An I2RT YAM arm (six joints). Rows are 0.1 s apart.
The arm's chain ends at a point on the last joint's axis. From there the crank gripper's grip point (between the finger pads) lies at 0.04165 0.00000 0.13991 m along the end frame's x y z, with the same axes.
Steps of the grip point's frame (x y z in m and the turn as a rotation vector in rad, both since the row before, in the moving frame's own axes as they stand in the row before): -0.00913 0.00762 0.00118 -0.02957 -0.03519 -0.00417; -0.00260 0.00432 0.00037 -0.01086 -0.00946 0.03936; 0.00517 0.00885 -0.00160 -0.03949 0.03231 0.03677; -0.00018 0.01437 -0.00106 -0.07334 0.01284 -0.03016; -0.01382 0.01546 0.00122 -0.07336 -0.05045 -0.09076; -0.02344 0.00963 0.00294 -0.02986 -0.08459 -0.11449; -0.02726 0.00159 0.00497 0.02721 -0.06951 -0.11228; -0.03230 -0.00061 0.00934 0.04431 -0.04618 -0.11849
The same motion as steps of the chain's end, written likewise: -0.00419 0.00363 -0.00014 -0.02957 -0.03519 -0.00417; -0.00121 0.00119 0.00000 -0.01086 -0.00946 0.03936; 0.00080 0.00174 -0.00004 -0.03949 0.03231 0.03677; -0.00211 0.00542 -0.00018 -0.07334 0.01284 -0.03016; -0.00702 0.00860 -0.00046 -0.07336 -0.05045 -0.09076; -0.01146 0.00949 -0.00008 -0.02986 -0.08459 -0.11449; -0.01699 0.00954 0.00254 0.02721 -0.06951 -0.11228; -0.02516 0.01015 0.00782 0.04431 -0.04618 -0.11849
